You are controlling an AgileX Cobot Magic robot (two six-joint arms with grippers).
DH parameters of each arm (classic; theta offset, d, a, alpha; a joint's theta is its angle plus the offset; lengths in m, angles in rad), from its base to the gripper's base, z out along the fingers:
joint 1: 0 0.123 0 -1.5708
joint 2: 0.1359 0 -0.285 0
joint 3: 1.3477 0 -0.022 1.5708
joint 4: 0 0.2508 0 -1.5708
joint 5: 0 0 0.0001 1.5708
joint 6: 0 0.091 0 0
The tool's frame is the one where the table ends.
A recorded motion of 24 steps. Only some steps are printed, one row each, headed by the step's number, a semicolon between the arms.
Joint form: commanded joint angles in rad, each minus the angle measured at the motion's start. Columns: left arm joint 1, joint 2, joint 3, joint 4, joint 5, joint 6; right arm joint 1, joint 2, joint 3, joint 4, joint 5, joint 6.
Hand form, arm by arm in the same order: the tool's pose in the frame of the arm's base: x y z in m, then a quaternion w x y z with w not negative. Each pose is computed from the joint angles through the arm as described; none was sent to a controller.
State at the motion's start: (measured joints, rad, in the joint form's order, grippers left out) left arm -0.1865 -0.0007 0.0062 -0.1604 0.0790 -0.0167; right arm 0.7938 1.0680 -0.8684 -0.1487 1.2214 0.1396
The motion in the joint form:
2: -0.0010 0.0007 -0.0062 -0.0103 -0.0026 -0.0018; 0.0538 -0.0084 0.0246 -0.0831 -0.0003 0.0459
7: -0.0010 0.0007 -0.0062 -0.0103 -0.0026 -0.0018; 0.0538 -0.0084 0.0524 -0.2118 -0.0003 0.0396
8: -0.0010 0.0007 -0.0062 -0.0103 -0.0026 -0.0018; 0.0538 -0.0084 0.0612 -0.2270 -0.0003 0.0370
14: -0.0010 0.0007 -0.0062 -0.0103 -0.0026 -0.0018; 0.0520 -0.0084 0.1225 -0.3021 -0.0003 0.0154
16: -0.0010 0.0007 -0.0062 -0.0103 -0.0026 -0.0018; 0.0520 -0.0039 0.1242 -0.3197 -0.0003 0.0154
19: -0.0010 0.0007 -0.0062 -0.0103 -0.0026 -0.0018; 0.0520 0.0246 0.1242 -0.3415 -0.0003 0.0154
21: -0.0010 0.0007 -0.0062 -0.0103 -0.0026 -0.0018; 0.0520 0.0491 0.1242 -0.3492 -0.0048 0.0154
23: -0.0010 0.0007 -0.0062 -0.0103 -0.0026 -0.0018; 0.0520 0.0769 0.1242 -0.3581 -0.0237 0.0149
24: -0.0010 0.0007 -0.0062 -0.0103 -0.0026 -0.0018; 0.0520 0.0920 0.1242 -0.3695 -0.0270 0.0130
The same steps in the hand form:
2: 0.0553 -0.0117 0.2064 0.69789 0.00419 0.70287 -0.13749; 0.1254 0.1124 0.2913 0.15077 -0.34679 0.92472 -0.04357
7: 0.0553 -0.0117 0.2064 0.69789 0.00419 0.70287 -0.13749; 0.1318 0.1037 0.2869 0.16794 -0.36359 0.91031 -0.10457
8: 0.0553 -0.0117 0.2064 0.69789 0.00419 0.70287 -0.13749; 0.1321 0.1023 0.2850 0.16738 -0.36697 0.90804 -0.11309
14: 0.0553 -0.0117 0.2064 0.69789 0.00419 0.70287 -0.13749; 0.1326 0.0935 0.2713 0.15545 -0.38913 0.89390 -0.15923
16: 0.0553 -0.0117 0.2064 0.69789 0.00419 0.70287 -0.13749; 0.1340 0.0930 0.2708 0.15655 -0.39146 0.89113 -0.16776
19: 0.0553 -0.0117 0.2064 0.69789 0.00419 0.70287 -0.13749; 0.1381 0.0952 0.2670 0.14868 -0.39679 0.88722 -0.18246
21: 0.0553 -0.0117 0.2064 0.69789 0.00419 0.70287 -0.13749; 0.1412 0.0978 0.2633 0.14133 -0.40086 0.88516 -0.18929
23: 0.0553 -0.0117 0.2064 0.69789 0.00419 0.70287 -0.13749; 0.1452 0.1018 0.2590 0.13852 -0.40724 0.88181 -0.19333
24: 0.0553 -0.0117 0.2064 0.69789 0.00419 0.70287 -0.13749; 0.1474 0.1031 0.2568 0.13539 -0.41146 0.87883 -0.20006

